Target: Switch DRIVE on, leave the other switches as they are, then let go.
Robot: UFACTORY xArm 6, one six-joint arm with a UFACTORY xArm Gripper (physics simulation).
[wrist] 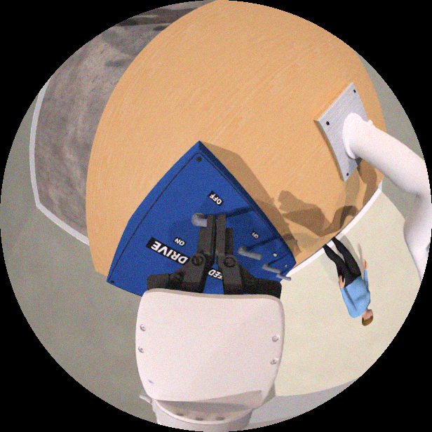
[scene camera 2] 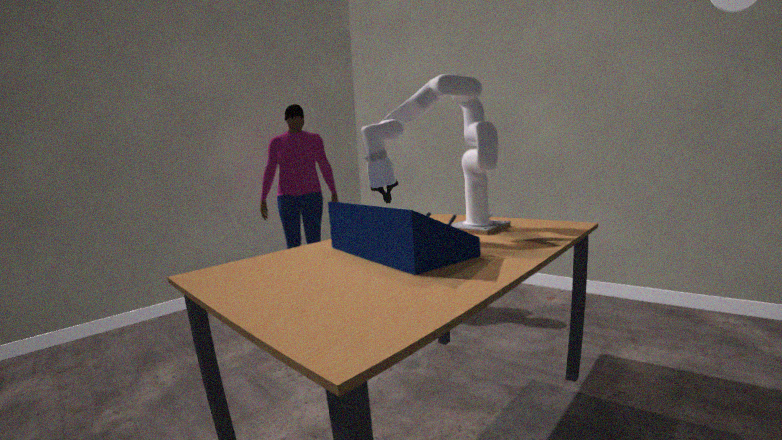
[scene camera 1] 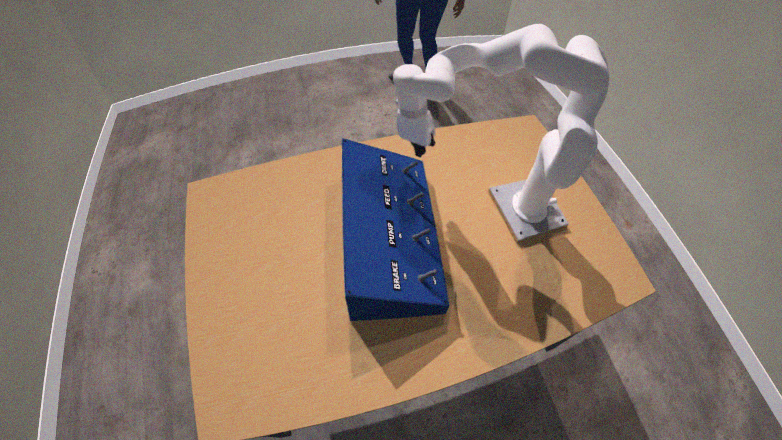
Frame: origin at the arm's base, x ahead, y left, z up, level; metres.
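Where they show: gripper, between the fingertips: (scene camera 2: 388, 202) (scene camera 1: 420, 153); arm's base, origin of its link: (scene camera 2: 477, 224) (scene camera 1: 529, 207).
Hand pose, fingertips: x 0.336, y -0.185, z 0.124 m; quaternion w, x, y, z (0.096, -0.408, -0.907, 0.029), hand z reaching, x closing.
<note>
Things, the pixels of their centre, and the offset from my fingertips. Level surfaces: height alone.
- blue sloped switch panel, middle of its body: (scene camera 1: 386, 226) (scene camera 2: 394, 234) dx +0.147, dy +0.176, dz -0.083 m
- DRIVE lever, middle of its body: (scene camera 1: 411, 166) dx +0.031, dy +0.013, dz -0.034 m
- FEED lever, middle of its body: (scene camera 1: 416, 197) dx +0.050, dy +0.132, dz -0.034 m
- PUMP lever, middle of its body: (scene camera 1: 422, 233) dx +0.070, dy +0.250, dz -0.034 m
- BRAKE lever, middle of its body: (scene camera 1: 428, 274) dx +0.090, dy +0.368, dz -0.034 m
- wooden table, height of its surface: dz -0.145 m
The blue sloped switch panel (scene camera 1: 363, 229) (scene camera 2: 371, 232) (wrist: 165, 210) stands on the table. The DRIVE lever (scene camera 1: 410, 168) (wrist: 200, 219) is at the panel's far end in scene camera 1 and leans to the OFF side. The FEED lever (scene camera 1: 415, 200) (wrist: 250, 252), PUMP lever (scene camera 1: 421, 236) and BRAKE lever (scene camera 1: 427, 276) lean the same way. My gripper (scene camera 1: 419, 153) (scene camera 2: 387, 199) (wrist: 216, 222) is shut and empty, pointing down above the DRIVE end. In the wrist view its fingertips overlap the DRIVE lever's base side; no contact can be made out. The fingers partly hide the FEED label.
The wooden table (scene camera 1: 257, 262) (scene camera 2: 306, 306) (wrist: 240, 90) carries the panel and my arm's metal base plate (scene camera 1: 505, 206) (wrist: 337, 135). A person in a pink top (scene camera 2: 295, 164) stands beyond the table. Another person in a blue top (wrist: 356, 297) shows in the wrist view.
</note>
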